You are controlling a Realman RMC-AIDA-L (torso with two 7-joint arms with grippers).
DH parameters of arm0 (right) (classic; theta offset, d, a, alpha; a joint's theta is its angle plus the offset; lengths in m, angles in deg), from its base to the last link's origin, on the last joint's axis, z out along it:
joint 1: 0 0.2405 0 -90
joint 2: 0 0 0 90
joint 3: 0 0.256 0 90
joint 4: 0 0 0 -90
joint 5: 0 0.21 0 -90
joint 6: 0 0 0 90
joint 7: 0 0.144 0 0
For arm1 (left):
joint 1: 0 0.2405 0 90
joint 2: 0 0 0 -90
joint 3: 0 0.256 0 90
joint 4: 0 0 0 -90
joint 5: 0 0.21 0 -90
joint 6: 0 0 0 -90
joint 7: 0 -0.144 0 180
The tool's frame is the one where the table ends.
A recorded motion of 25 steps. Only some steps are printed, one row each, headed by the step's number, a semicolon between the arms.
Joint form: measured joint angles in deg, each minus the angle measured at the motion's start. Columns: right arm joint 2, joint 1, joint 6, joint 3, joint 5, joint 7, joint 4; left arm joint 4, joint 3, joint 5, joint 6, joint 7, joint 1, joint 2.
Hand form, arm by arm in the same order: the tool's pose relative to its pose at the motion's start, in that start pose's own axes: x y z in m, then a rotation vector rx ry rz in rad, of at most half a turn. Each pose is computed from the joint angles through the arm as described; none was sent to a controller.
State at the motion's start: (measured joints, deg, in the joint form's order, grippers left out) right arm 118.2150 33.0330 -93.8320 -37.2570 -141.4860 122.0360 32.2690; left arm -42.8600 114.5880 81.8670 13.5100 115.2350 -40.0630 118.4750
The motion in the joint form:
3: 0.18 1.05 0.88 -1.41 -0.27 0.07 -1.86; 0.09 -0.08 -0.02 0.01 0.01 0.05 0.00
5: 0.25 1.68 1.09 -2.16 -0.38 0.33 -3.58; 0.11 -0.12 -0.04 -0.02 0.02 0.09 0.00
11: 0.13 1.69 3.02 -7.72 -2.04 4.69 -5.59; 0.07 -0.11 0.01 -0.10 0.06 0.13 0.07
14: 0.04 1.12 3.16 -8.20 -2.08 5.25 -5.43; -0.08 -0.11 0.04 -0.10 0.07 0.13 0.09
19: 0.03 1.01 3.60 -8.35 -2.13 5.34 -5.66; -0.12 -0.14 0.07 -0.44 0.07 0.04 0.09
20: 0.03 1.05 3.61 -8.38 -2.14 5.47 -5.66; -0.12 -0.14 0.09 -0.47 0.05 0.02 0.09
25: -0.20 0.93 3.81 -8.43 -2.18 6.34 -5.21; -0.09 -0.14 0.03 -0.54 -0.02 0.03 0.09
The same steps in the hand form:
3: -0.0005 0.0025 0.0090 -0.0055 0.0341 -0.0051; -0.0006 -0.0007 -0.0002 0.0017 -0.0010 -0.0025
5: 0.0014 0.0048 0.0155 -0.0200 0.0595 0.0029; -0.0008 -0.0010 -0.0003 0.0030 -0.0009 -0.0041
11: 0.0152 -0.0006 0.0246 0.0315 0.1668 0.0652; -0.0009 -0.0005 -0.0002 0.0031 -0.0003 -0.0049
14: 0.0188 -0.0029 0.0235 0.0397 0.1705 0.0798; -0.0002 0.0001 -0.0001 0.0015 0.0018 -0.0041
19: 0.0200 -0.0041 0.0241 0.0449 0.1706 0.0843; 0.0011 -0.0004 0.0001 0.0061 0.0058 -0.0026
20: 0.0198 -0.0040 0.0242 0.0455 0.1712 0.0857; 0.0012 -0.0004 0.0001 0.0065 0.0061 -0.0017
25: 0.0186 -0.0059 0.0213 0.0588 0.1652 0.0972; 0.0011 -0.0007 0.0001 0.0078 0.0064 -0.0017

